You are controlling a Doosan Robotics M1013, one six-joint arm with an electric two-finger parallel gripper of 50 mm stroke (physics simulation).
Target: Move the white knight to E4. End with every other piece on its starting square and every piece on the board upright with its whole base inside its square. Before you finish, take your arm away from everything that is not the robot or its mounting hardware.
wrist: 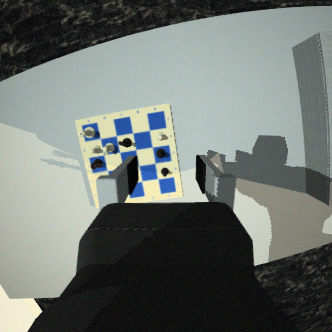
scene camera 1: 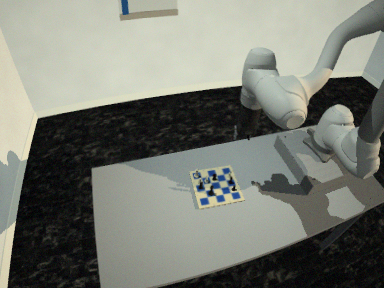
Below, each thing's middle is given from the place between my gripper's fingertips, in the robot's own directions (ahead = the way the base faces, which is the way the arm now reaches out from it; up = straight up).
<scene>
Right now the chessboard (wrist: 140, 125) is 100 mm ahead of my hand, 10 mm to the left of it and 270 mm below it.
</scene>
